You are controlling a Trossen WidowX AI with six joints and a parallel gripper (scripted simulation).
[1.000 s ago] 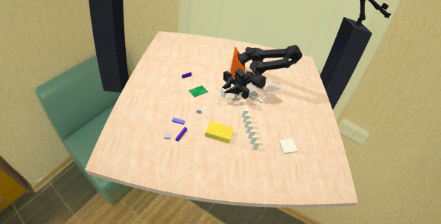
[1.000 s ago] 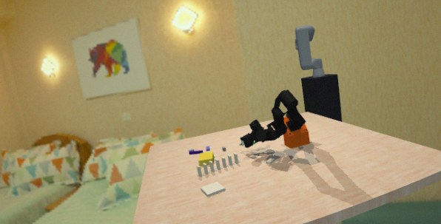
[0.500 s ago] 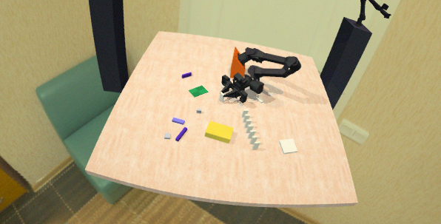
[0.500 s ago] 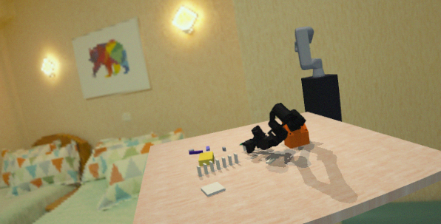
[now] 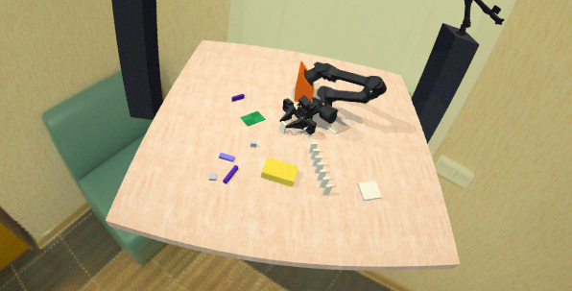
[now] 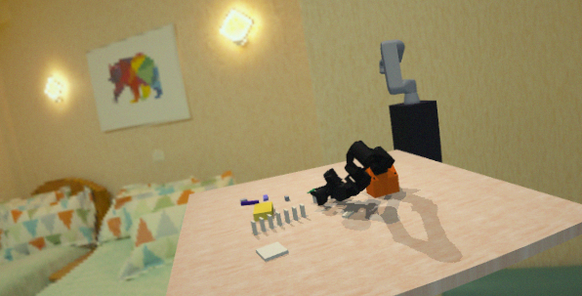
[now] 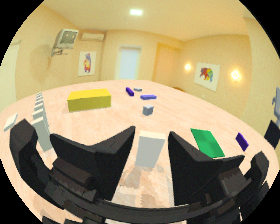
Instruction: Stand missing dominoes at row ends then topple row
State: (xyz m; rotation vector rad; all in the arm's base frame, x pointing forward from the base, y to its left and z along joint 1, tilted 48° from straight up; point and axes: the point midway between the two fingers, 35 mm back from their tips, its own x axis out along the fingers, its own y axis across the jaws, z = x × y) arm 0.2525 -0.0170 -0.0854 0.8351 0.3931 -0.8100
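Now: gripper tip 7 cm past the green tile, 12 cm to the left of it and 5 cm above it. From my gripper tip the other things lie so: white flat tile 27 cm ahead, 35 cm to the left, 4 cm below; then yellow block 22 cm ahead, 3 cm below.
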